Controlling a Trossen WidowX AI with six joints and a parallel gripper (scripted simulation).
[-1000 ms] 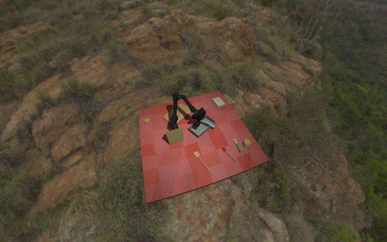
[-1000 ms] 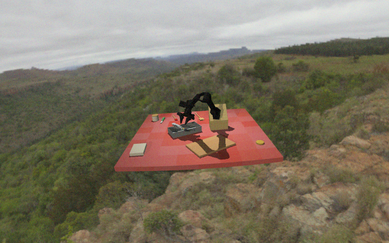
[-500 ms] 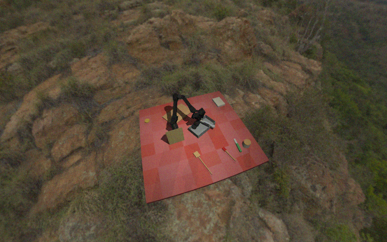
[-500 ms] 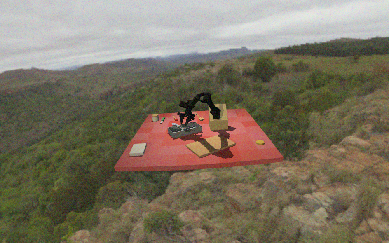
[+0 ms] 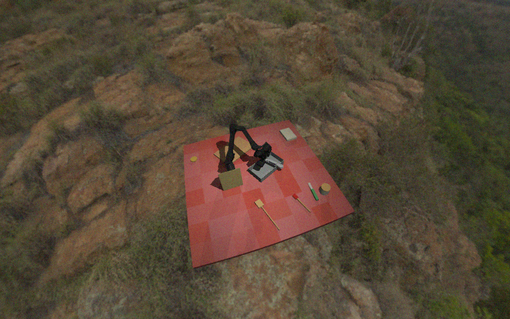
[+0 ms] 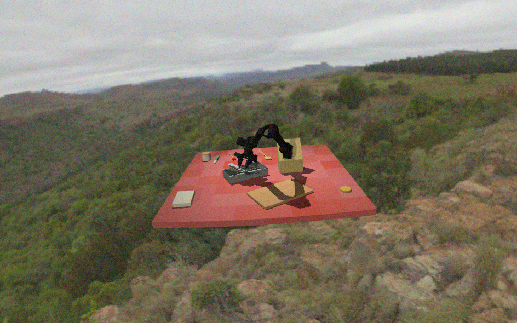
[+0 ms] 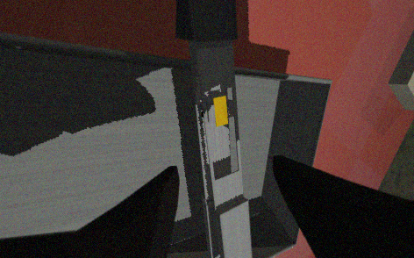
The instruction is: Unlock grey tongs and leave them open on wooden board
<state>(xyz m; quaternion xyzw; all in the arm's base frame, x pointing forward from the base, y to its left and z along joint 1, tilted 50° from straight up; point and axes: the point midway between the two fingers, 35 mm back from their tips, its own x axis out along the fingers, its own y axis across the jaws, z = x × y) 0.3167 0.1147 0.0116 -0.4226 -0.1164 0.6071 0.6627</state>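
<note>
Now: the yellow lock piece 2 cm behind my gripper tip, 3 cm to the left of it and 1 cm below it. From my gripper tip the other things lie so: roasting tin 1 cm behind, 4 cm to the right, 5 cm below; wooden board 28 cm behind, 27 cm to the left, 7 cm below; red-tipped stick 16 cm ahead, 45 cm to the right, 7 cm below.
</note>
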